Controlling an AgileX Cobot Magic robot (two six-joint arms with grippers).
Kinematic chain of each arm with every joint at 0, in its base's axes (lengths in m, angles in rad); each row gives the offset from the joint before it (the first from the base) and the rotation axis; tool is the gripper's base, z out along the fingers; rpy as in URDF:
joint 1: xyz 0 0 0.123 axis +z
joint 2: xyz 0 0 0 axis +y
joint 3: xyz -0.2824 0 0.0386 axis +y
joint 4: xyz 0.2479 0 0.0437 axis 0.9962 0 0.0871
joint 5: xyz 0 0 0 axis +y
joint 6: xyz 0.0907 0 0.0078 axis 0.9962 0 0.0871
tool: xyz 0 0 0 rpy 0 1.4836 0
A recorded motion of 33 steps. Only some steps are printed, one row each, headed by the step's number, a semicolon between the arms.
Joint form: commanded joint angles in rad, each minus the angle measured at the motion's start. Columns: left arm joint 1, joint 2, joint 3, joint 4, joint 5, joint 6; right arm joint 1, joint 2, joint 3, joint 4, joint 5, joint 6.
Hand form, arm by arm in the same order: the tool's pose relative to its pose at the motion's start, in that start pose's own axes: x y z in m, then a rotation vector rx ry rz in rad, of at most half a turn. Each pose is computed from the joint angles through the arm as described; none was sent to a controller.
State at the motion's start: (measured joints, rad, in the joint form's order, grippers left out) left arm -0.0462 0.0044 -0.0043 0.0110 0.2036 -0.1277; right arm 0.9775 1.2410 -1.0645 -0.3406 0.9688 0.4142
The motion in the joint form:
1: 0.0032 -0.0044 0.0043 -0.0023 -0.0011 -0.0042; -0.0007 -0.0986 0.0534 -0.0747 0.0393 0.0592
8: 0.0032 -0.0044 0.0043 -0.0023 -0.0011 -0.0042; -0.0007 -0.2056 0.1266 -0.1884 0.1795 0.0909
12: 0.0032 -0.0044 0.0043 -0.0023 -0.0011 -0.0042; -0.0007 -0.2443 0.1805 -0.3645 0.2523 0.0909
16: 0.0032 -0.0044 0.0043 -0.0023 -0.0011 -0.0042; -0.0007 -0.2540 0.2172 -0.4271 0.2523 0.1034
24: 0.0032 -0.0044 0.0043 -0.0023 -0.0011 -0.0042; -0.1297 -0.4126 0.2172 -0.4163 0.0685 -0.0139
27: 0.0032 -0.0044 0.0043 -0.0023 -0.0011 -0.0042; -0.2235 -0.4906 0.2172 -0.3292 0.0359 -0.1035
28: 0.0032 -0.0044 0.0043 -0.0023 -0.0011 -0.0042; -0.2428 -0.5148 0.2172 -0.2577 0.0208 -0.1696
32: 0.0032 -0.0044 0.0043 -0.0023 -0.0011 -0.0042; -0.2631 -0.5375 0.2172 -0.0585 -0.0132 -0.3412
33: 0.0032 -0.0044 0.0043 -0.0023 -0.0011 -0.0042; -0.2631 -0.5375 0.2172 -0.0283 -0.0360 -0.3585
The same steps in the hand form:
1: 0.0011 0.0003 0.0000 -0.0025 -0.0015 -0.0068; 0.0167 -0.0154 -0.0176 0.0638 -0.0331 0.0326
8: 0.0011 0.0003 0.0000 -0.0025 -0.0015 -0.0068; 0.0459 -0.0376 -0.0323 0.2097 0.0161 0.0279
12: 0.0011 0.0003 0.0000 -0.0025 -0.0015 -0.0068; 0.0579 -0.0555 -0.0352 0.3900 0.0235 -0.0483
16: 0.0011 0.0003 0.0000 -0.0025 -0.0015 -0.0068; 0.0630 -0.0598 -0.0317 0.4451 0.0191 -0.0764
24: 0.0011 0.0003 0.0000 -0.0025 -0.0015 -0.0068; 0.0672 -0.0829 -0.0654 0.4145 -0.2139 -0.0565
27: 0.0011 0.0003 0.0000 -0.0025 -0.0015 -0.0068; 0.0795 -0.0927 -0.0809 0.3981 -0.2528 -0.0124
28: 0.0011 0.0003 0.0000 -0.0025 -0.0015 -0.0068; 0.0834 -0.0907 -0.0845 0.3533 -0.2623 -0.0247
32: 0.0011 0.0003 0.0000 -0.0025 -0.0015 -0.0068; 0.0867 -0.0791 -0.0855 0.2088 -0.2726 -0.0853
33: 0.0011 0.0003 0.0000 -0.0025 -0.0015 -0.0068; 0.0850 -0.0766 -0.0856 0.1823 -0.2925 -0.0906

